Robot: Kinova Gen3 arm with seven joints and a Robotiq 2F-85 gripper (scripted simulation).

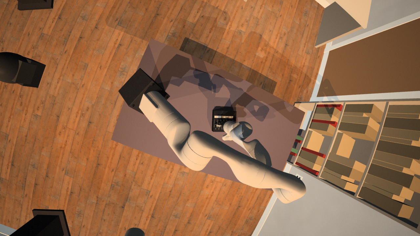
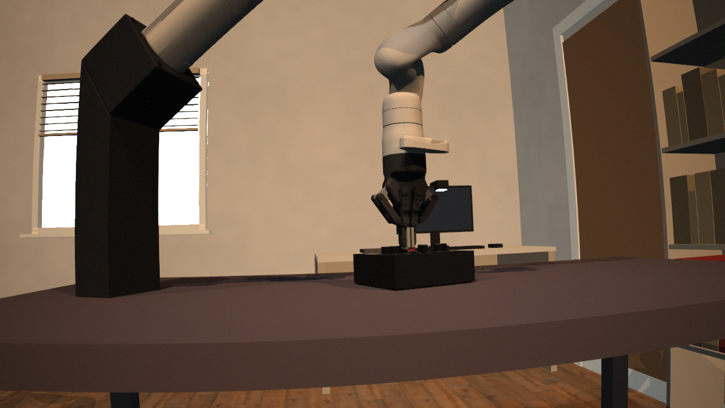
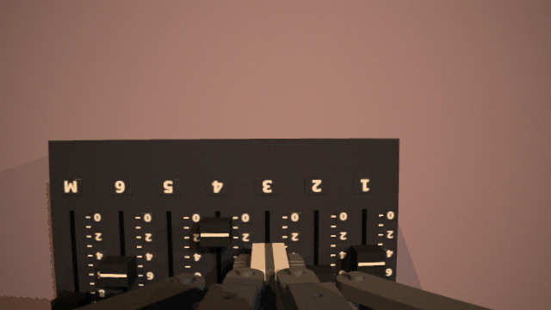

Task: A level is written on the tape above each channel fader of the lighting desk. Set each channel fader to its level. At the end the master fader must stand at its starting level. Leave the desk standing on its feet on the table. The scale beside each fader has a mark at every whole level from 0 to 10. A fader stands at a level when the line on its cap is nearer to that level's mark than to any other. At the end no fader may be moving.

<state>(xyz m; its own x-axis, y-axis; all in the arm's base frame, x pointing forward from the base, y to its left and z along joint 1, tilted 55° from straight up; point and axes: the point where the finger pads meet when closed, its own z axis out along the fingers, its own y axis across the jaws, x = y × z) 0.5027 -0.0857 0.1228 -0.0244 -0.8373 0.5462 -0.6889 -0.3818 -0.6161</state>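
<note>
My gripper is now 20 mm to the right of the channel 3 cap and 20 mm above it. Round my hand: channel 4 cap (20 mm to the right, 20 mm below, 20 mm ahead); then channel 2 cap (20 mm below, 20 mm behind, 10 mm to the left); then channel fader cap (40 mm behind, 20 mm below).
</note>
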